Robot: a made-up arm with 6 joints. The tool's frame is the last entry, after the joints.
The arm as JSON. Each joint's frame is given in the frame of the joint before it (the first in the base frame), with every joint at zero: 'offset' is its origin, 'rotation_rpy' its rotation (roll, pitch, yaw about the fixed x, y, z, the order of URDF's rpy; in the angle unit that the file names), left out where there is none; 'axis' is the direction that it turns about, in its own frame. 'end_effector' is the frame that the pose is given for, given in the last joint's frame.
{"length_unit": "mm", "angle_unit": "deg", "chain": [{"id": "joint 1", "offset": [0.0, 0.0, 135.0], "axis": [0.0, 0.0, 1.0]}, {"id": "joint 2", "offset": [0.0, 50.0, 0.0], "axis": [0.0, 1.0, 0.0]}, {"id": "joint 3", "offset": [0.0, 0.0, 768.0], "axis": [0.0, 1.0, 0.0]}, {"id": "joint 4", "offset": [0.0, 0.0, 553.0], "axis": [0.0, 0.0, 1.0]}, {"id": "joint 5", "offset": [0.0, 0.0, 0.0], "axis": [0.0, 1.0, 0.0]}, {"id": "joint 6", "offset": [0.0, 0.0, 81.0], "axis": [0.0, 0.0, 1.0]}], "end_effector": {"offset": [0.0, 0.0, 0.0]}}
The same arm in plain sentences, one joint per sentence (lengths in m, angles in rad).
The arm has six revolute joints in a row. What follows holds with every joint at zero, and every direction is one of the base frame's.
Joint 1 lies 0.135 m along +z from the base frame's origin and rotates about +z.
Joint 2 lies 0.05 m along +y from joint 1 and rotates about +y.
Joint 3 lies 0.768 m along +z from joint 2 and rotates about +y.
Joint 4 lies 0.553 m along +z from joint 3 and rotates about +z.
Joint 5 lies at the same point as joint 4 and rotates about +y.
Joint 6 lies 0.081 m along +z from joint 5 and rotates about +z.
The tool frame, which is the frame that the pose is given for, lies at the same point as joint 6; its axes are parallel to the base frame's.

